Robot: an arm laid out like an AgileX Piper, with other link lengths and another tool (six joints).
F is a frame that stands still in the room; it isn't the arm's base.
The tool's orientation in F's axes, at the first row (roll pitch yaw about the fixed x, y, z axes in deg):
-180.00, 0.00, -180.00
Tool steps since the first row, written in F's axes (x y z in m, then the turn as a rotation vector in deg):
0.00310, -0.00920, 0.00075, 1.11, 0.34, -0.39
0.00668, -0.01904, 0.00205, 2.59, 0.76, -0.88
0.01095, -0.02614, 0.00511, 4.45, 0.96, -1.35
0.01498, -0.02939, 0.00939, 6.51, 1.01, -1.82
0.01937, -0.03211, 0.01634, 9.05, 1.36, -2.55
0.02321, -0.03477, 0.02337, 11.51, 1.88, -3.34
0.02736, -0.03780, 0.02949, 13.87, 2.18, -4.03
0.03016, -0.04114, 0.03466, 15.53, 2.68, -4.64
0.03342, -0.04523, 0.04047, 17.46, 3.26, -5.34
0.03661, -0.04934, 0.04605, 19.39, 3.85, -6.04
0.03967, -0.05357, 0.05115, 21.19, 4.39, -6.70
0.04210, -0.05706, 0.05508, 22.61, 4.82, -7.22
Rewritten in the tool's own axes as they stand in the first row. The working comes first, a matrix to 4 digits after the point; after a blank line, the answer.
The tool's axes in the first row as the columns of a matrix, in F's axes (used below as rounded here):
-1.0000, 0.0000, 0.0000
0.0000, 1.0000, 0.0000
0.0000, 0.0000, -1.0000

-0.00310, -0.00920, -0.00075, -1.11, 0.34, 0.39
-0.00668, -0.01904, -0.00205, -2.59, 0.76, 0.88
-0.01095, -0.02614, -0.00511, -4.45, 0.96, 1.35
-0.01498, -0.02939, -0.00939, -6.51, 1.01, 1.82
-0.01937, -0.03211, -0.01634, -9.05, 1.36, 2.55
-0.02321, -0.03477, -0.02337, -11.51, 1.88, 3.34
-0.02736, -0.03780, -0.02949, -13.87, 2.18, 4.03
-0.03016, -0.04114, -0.03466, -15.53, 2.68, 4.64
-0.03342, -0.04523, -0.04047, -17.46, 3.26, 5.34
-0.03661, -0.04934, -0.04605, -19.39, 3.85, 6.04
-0.03967, -0.05357, -0.05115, -21.19, 4.39, 6.70
-0.04210, -0.05706, -0.05508, -22.61, 4.82, 7.22

